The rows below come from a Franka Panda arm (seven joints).
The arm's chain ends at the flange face. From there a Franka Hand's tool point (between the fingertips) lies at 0.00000 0.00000 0.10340 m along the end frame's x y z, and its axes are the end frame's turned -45 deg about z.
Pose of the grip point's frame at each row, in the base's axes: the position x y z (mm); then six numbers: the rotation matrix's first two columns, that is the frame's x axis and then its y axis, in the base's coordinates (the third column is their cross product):
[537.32 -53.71 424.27 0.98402 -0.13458 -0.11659 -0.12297 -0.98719 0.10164]
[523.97 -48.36 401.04 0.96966 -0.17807 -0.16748 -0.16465 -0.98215 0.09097]
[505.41 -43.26 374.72 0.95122 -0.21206 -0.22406 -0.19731 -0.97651 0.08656]
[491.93 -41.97 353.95 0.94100 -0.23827 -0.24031 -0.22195 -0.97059 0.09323]
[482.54 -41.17 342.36 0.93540 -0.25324 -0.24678 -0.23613 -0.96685 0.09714]
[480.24 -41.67 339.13 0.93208 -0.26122 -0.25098 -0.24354 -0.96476 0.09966]
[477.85 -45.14 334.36 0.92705 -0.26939 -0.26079 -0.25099 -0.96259 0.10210]
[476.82 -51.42 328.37 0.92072 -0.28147 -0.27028 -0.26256 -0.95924 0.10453]
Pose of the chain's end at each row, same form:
[550.64 -44.85 526.43 0.60885 -0.79321 -0.01057 -0.78276 -0.60289 0.15431]
[542.65 -42.09 502.54 0.56923 -0.82040 -0.05410 -0.80208 -0.56857 0.18275]
[529.93 -39.32 475.09 0.53309 -0.84045 -0.09723 -0.81213 -0.54055 0.21964]
[518.34 -38.41 453.86 0.50845 -0.85479 -0.10400 -0.82233 -0.51783 0.23585]
[509.75 -37.80 442.06 0.49446 -0.86273 -0.10581 -0.82840 -0.50460 0.24319]
[507.97 -38.39 438.69 0.48687 -0.86690 -0.10700 -0.83129 -0.49748 0.24794]
[506.65 -42.12 433.62 0.47805 -0.87114 -0.11221 -0.83300 -0.49017 0.25660]
[506.67 -48.81 427.33 0.46539 -0.87731 -0.11720 -0.83671 -0.47926 0.26503]

